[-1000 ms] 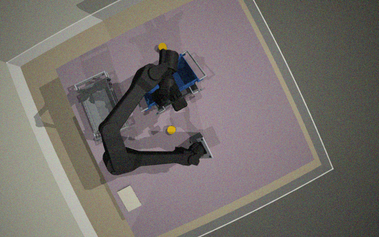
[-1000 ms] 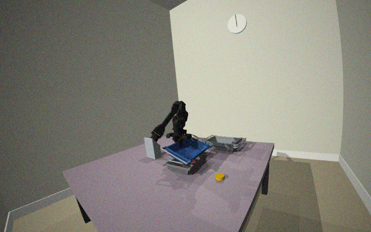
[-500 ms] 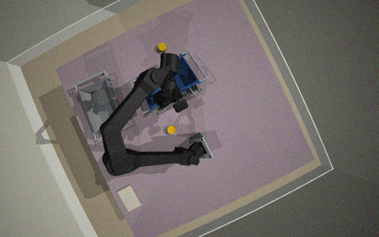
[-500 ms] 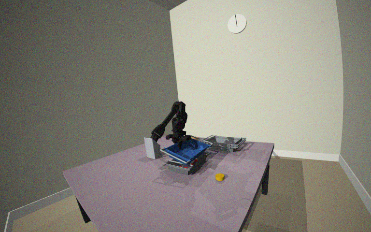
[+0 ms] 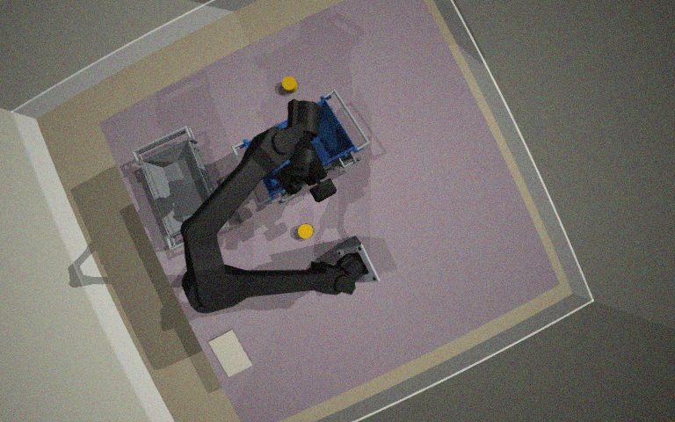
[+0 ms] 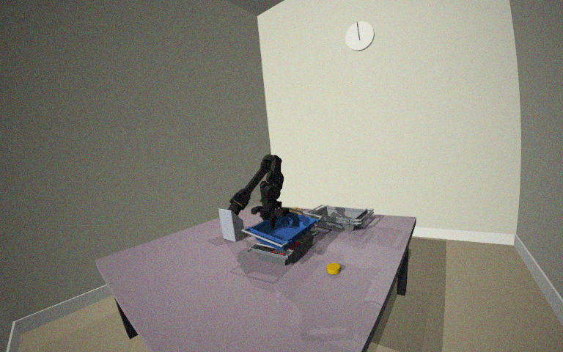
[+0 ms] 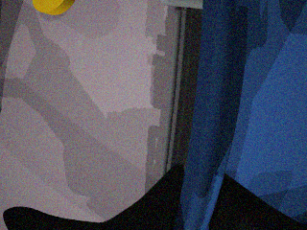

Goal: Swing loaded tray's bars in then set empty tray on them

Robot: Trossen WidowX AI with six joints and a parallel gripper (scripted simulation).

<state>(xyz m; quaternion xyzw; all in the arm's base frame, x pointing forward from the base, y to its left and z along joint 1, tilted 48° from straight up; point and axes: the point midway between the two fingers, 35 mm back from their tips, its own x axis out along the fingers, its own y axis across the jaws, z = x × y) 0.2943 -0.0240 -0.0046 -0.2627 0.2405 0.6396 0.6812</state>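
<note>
The blue tray lies 8 cm ahead of my gripper tip and 2 cm above it. From my gripper tip the other things lie so: white pad: 58 cm to the left, 40 cm behind, 10 cm below; cardboard box: 44 cm to the left, 18 cm behind, 7 cm below.
</note>
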